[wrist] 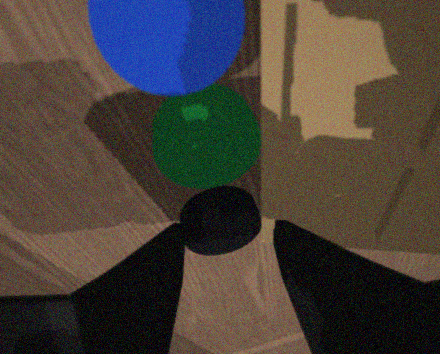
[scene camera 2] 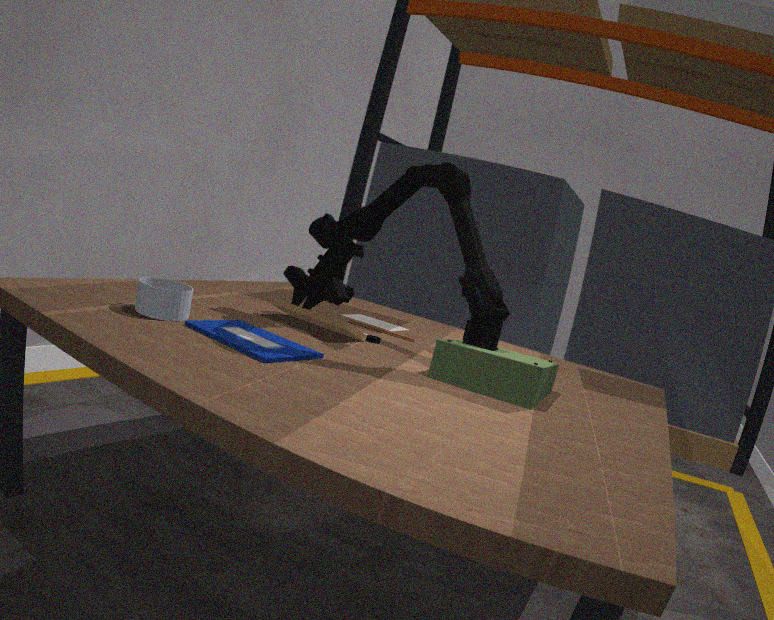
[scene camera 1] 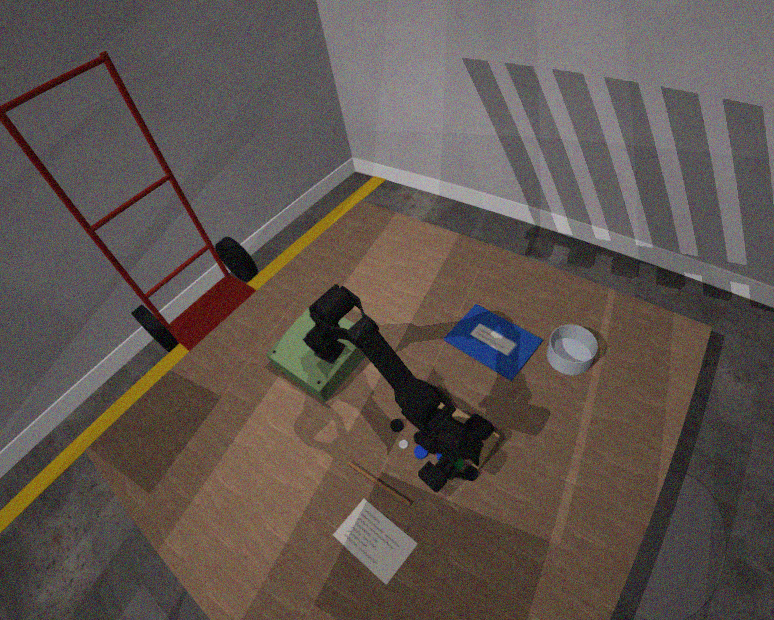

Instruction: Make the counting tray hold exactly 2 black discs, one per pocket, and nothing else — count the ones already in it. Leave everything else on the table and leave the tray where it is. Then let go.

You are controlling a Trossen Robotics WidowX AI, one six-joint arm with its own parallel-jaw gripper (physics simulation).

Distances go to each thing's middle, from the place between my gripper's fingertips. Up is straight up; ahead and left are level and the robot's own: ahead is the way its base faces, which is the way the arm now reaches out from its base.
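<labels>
Relative to the green disc (wrist: pixel 209 138), my gripper is 4 cm beyond it and 1 cm higher than it. The tan counting tray (scene camera 2: pixel 310 316) sits 7 cm to the left of my hand, 9 cm behind it and 1 cm above it. And there is the grey bowl (scene camera 2: pixel 163 299), which I find 41 cm to the left of my hand, 10 cm ahead of it and 2 cm above it.
</labels>
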